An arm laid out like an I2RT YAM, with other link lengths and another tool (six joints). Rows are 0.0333 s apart.
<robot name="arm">
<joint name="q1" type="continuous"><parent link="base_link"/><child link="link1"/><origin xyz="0 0 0.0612" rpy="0 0 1.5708"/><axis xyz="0 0 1"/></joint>
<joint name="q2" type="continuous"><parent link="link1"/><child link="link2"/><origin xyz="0.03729 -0.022 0.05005" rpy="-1.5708 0 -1.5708"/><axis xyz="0 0 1"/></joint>
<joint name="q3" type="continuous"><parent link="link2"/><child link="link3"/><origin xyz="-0.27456 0 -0.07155" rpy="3.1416 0 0"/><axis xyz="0 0 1"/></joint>
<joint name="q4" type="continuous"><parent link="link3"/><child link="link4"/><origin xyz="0.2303 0.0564 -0.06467" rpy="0 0 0"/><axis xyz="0 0 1"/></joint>
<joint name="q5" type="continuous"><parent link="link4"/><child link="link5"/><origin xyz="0.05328 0.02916 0.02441" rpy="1.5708 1.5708 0"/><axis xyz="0 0 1"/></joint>
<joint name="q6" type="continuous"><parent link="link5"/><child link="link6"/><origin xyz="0 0.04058 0.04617" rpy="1.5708 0 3.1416"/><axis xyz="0 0 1"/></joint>
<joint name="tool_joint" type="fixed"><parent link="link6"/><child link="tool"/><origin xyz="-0.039 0.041 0.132" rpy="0.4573 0 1.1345"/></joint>
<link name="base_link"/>
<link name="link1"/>
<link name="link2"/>
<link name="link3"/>
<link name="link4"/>
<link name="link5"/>
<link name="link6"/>
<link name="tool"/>
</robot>
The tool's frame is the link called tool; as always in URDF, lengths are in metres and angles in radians. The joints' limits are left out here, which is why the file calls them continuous.
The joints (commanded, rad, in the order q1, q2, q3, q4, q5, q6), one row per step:
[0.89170, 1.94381, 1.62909, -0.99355, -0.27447, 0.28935]
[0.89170, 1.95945, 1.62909, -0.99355, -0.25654, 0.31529]
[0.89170, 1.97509, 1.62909, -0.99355, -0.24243, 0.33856]
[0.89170, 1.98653, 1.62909, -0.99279, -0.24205, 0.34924]
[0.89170, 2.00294, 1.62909, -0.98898, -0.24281, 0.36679]
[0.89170, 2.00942, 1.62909, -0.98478, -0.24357, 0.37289]
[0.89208, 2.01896, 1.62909, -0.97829, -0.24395, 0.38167]
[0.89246, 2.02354, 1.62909, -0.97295, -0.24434, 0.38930]
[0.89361, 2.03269, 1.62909, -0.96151, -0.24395, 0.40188]
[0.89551, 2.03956, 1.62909, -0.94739, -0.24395, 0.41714]
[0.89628, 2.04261, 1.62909, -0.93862, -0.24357, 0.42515]
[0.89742, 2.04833, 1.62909, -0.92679, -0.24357, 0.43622]
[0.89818, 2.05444, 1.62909, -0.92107, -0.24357, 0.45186]
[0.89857, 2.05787, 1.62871, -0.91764, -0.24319, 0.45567]
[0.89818, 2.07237, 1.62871, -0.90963, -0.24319, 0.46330]
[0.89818, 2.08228, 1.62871, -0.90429, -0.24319, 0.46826]
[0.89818, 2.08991, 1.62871, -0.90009, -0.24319, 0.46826]
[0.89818, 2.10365, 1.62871, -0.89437, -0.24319, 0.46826]
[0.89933, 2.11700, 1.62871, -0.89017, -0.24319, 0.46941]
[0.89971, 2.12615, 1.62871, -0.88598, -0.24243, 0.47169]
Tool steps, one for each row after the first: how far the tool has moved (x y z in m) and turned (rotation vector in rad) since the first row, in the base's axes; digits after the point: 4 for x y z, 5 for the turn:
[0.0029, 0.0003, -0.0065, -0.02440, 0.00550, -0.02874]
[0.0051, 0.0006, -0.0128, -0.04633, 0.01242, -0.05397]
[0.0055, 0.0013, -0.0167, -0.05561, 0.02224, -0.06399]
[0.0062, 0.0030, -0.0221, -0.06621, 0.03632, -0.08020]
[0.0068, 0.0041, -0.0242, -0.06796, 0.04032, -0.08574]
[0.0076, 0.0058, -0.0274, -0.07071, 0.04535, -0.09351]
[0.0082, 0.0072, -0.0289, -0.07033, 0.04774, -0.10022]
[0.0095, 0.0098, -0.0319, -0.06945, 0.05027, -0.11100]
[0.0109, 0.0133, -0.0341, -0.06445, 0.05114, -0.12345]
[0.0119, 0.0152, -0.0351, -0.06044, 0.05024, -0.13030]
[0.0132, 0.0179, -0.0369, -0.05603, 0.05050, -0.13953]
[0.0139, 0.0197, -0.0388, -0.05720, 0.05605, -0.15345]
[0.0142, 0.0204, -0.0401, -0.05793, 0.05725, -0.15674]
[0.0154, 0.0219, -0.0453, -0.06372, 0.06349, -0.16433]
[0.0161, 0.0228, -0.0489, -0.06779, 0.06771, -0.16902]
[0.0165, 0.0234, -0.0517, -0.07065, 0.06961, -0.16904]
[0.0170, 0.0241, -0.0569, -0.07733, 0.07407, -0.16909]
[0.0169, 0.0247, -0.0618, -0.08507, 0.07948, -0.16908]
[0.0172, 0.0252, -0.0653, -0.08977, 0.08234, -0.17107]

